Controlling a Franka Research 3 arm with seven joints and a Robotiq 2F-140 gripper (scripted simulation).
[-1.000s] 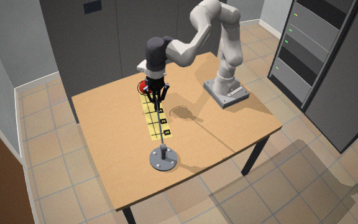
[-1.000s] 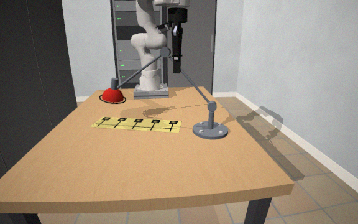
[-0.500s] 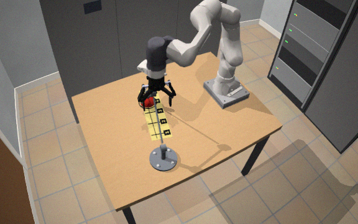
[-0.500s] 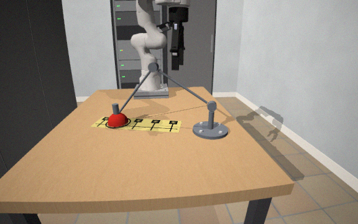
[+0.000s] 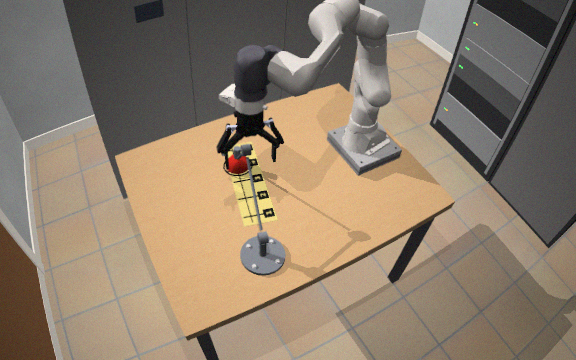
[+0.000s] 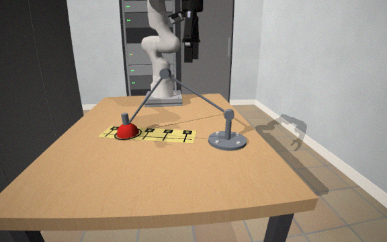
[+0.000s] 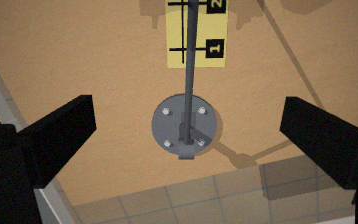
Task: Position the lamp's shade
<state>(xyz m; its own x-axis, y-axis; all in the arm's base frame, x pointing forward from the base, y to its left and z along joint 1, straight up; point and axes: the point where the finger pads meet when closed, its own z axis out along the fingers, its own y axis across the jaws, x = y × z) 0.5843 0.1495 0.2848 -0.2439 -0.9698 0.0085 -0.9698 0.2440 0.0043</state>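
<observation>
My gripper is now 8 cm past the yellow numbered strip, 20 cm to the left of it and 34 cm above it. The rest, counted from my hand: grey round foot 3 cm ahead, 15 cm to the left, 31 cm below.
</observation>
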